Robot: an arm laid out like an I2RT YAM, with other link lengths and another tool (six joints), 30 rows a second.
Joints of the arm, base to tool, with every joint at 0 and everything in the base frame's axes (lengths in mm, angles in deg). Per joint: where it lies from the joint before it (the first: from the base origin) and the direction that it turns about. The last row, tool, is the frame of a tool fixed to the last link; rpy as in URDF.
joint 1: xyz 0 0 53.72 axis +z
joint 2: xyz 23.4 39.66 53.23 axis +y
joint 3: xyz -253.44 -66.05 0 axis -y
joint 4: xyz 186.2 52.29 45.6 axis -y
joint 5: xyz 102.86 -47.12 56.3 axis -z
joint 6: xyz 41.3 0 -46.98 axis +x
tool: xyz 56 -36 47 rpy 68.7 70.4 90
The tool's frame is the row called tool.
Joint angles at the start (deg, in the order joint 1, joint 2, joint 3, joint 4, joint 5, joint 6):
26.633, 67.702, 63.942, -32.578, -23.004, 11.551
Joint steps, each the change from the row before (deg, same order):
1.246, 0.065, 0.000, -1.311, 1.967, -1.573
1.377, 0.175, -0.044, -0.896, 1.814, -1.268
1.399, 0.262, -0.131, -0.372, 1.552, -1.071
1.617, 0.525, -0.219, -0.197, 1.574, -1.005
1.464, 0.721, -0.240, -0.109, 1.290, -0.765
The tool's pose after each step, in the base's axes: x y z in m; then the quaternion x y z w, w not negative. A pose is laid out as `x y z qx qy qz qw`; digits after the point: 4 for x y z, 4 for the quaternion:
0.2885 0.1221 0.2856 -0.1218 0.8034 0.5092 0.2835
0.2861 0.1264 0.2825 -0.1336 0.8111 0.4954 0.2808
0.2841 0.1316 0.2800 -0.1461 0.8162 0.4845 0.2787
0.2824 0.1383 0.2761 -0.1593 0.8217 0.4734 0.2746
0.2811 0.1449 0.2712 -0.1704 0.8269 0.4638 0.2685

